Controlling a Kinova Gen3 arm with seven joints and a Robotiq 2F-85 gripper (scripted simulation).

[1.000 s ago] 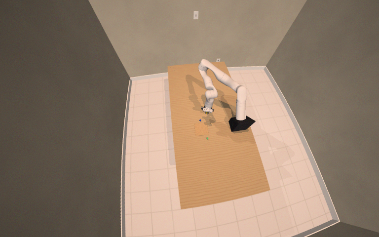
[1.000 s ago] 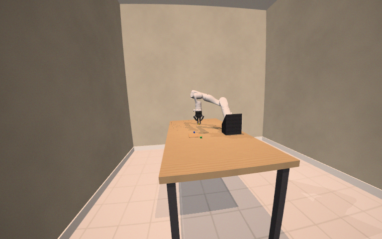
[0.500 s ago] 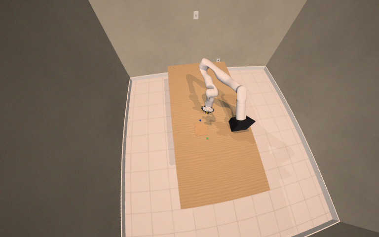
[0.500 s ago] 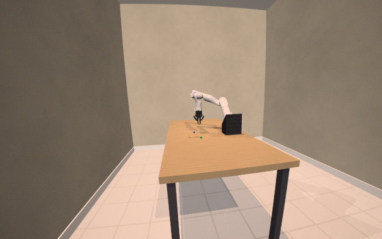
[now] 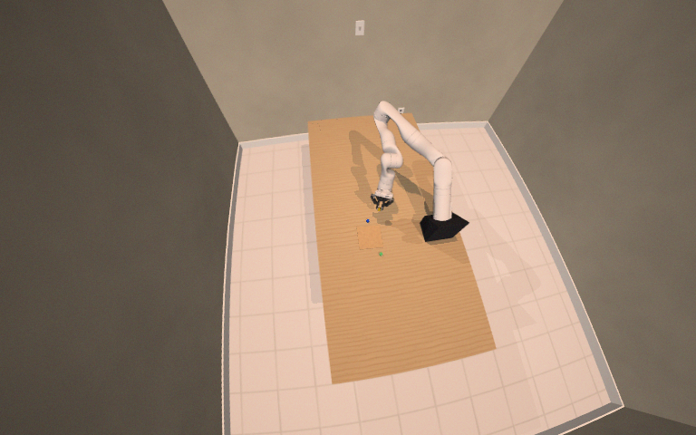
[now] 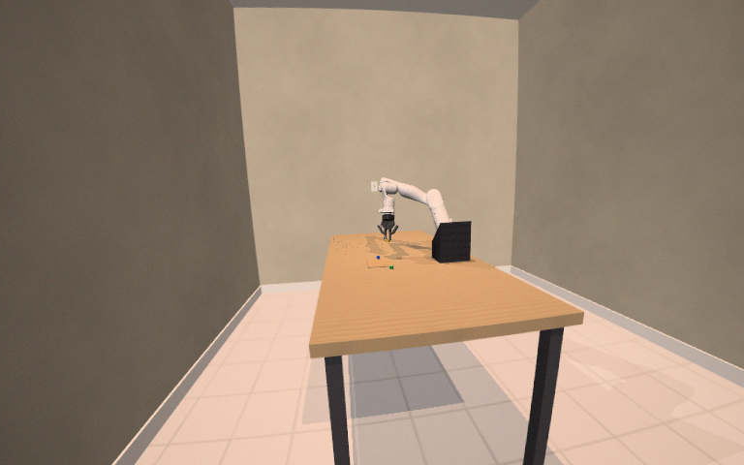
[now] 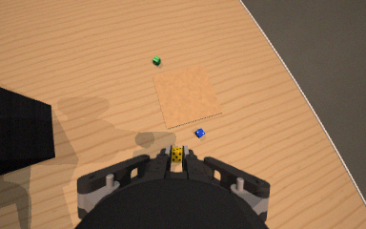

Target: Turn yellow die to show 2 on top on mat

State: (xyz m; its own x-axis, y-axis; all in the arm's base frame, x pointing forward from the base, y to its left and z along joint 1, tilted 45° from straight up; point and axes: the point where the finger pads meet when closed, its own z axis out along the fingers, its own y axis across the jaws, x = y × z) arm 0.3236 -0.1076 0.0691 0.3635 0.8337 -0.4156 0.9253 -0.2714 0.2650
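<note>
The blue die is 60 mm ahead of my hand, 20 mm to the left of it and 110 mm below it. The rest, counted from my hand: green die 30 mm ahead, 240 mm to the left, 110 mm below; then tan mat 70 mm ahead, 120 mm to the left, 120 mm below; then yellow die 20 mm below.
</note>
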